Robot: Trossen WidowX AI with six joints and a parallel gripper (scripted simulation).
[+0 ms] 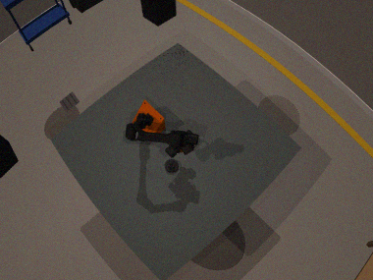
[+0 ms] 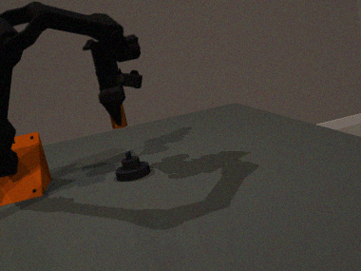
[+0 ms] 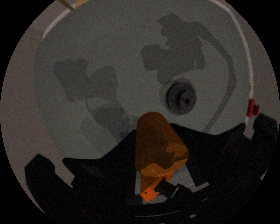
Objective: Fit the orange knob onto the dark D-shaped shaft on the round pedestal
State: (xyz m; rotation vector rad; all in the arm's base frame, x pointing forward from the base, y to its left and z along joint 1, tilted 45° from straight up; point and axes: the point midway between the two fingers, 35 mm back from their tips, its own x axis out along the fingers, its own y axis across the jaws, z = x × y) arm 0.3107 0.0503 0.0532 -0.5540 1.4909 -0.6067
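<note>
The dark pedestal is 9 cm to the right of my gripper tip and 9 cm below it. From my gripper tip the other things lie so: knob 2 cm above.
</note>
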